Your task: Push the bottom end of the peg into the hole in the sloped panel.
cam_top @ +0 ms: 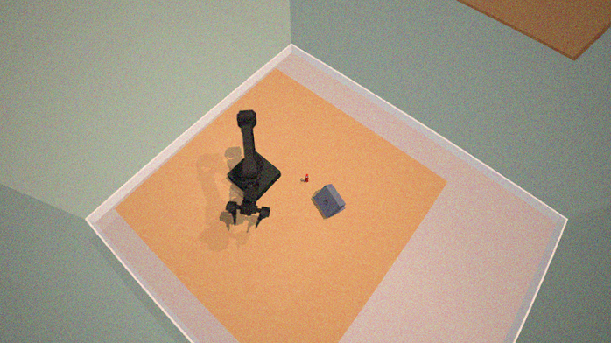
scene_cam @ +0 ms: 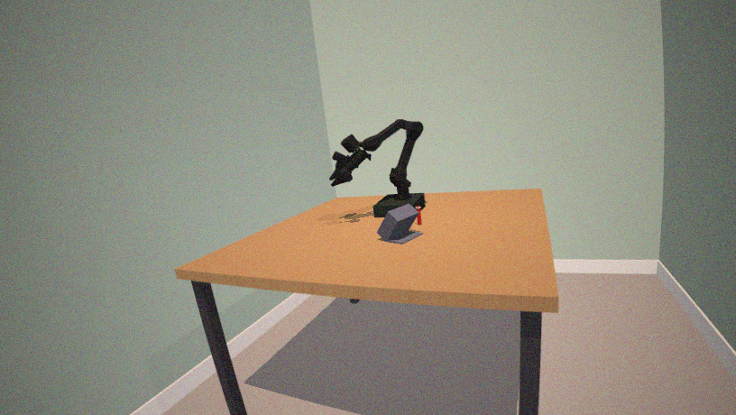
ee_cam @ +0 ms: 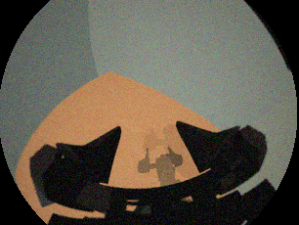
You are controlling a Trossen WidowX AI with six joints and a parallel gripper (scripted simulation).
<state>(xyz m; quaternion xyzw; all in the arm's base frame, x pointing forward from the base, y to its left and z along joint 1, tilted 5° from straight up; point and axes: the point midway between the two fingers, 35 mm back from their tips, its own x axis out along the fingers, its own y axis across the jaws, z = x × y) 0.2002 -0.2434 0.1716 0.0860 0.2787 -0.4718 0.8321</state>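
The red peg is 20 mm ahead of my gripper tip, 410 mm to the left of it and 140 mm below it. The rest, counted from my gripper tip: grey-blue panel block (190 mm ahead, 380 mm to the left, 140 mm below).
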